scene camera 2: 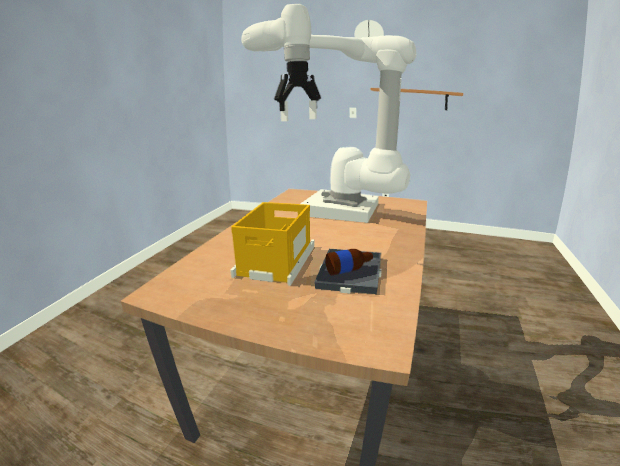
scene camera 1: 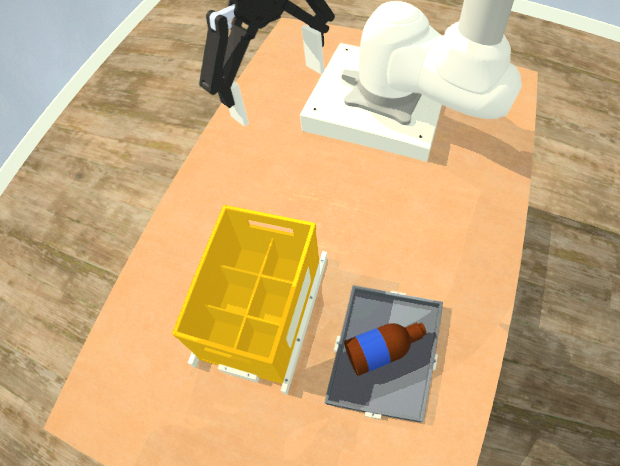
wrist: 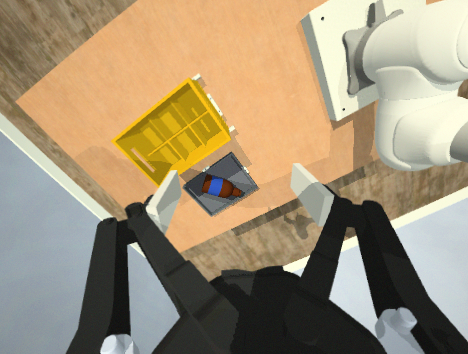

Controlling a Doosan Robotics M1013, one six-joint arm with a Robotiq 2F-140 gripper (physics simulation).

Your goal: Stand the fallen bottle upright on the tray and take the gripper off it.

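Pixels of known places: gripper, fingertip midpoint: (scene camera 2: 299,119) (scene camera 1: 278,92) (wrist: 236,178); arm's base at its link origin: (scene camera 2: 345,200) (scene camera 1: 387,94) (wrist: 371,55).
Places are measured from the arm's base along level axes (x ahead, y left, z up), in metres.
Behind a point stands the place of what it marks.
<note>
A brown bottle (scene camera 1: 384,347) {x 0.637, y 0.249, z 0.025 m} (scene camera 2: 346,261) {x 0.665, y 0.252, z 0.006 m} (wrist: 220,186) {x 0.615, y 0.224, z 0.020 m} with a blue label lies on its side in the grey tray (scene camera 1: 374,417) {x 0.757, y 0.288, z -0.038 m} (scene camera 2: 345,289) {x 0.757, y 0.284, z -0.039 m} (wrist: 197,203) {x 0.755, y 0.290, z -0.037 m}. In scene camera 1 its neck points right, toward the tray's right wall, and its base is near the left wall. My gripper (scene camera 1: 278,85) {x 0.498, y 0.007, z 0.435 m} (scene camera 2: 298,111) {x 0.498, y 0.007, z 0.435 m} (wrist: 236,178) {x 0.498, y 0.007, z 0.435 m} is open, with its two pale finger pads wide apart and nothing between them. It hangs high above the table, well apart from the bottle, and points down.
A yellow crate (scene camera 1: 295,295) {x 0.640, y 0.073, z 0.108 m} (scene camera 2: 260,255) {x 0.787, y 0.009, z 0.033 m} (wrist: 150,125) {x 0.755, y -0.074, z -0.044 m} with inner dividers stands beside the tray, held by white rails (scene camera 1: 298,340) {x 0.681, y 0.088, z -0.022 m}. The robot's white base plate (scene camera 1: 365,137) {x 0.154, y 0.001, z -0.018 m} (scene camera 2: 338,211) {x 0.152, y 0.022, z -0.010 m} (wrist: 322,65) {x 0.156, y -0.029, z -0.001 m} is at the far end of the table (scene camera 1: 400,215) {x 0.312, y 0.157, z -0.052 m} (scene camera 2: 270,310) {x 0.932, y 0.128, z -0.052 m} (wrist: 270,65) {x 0.296, y -0.088, z -0.052 m}.
</note>
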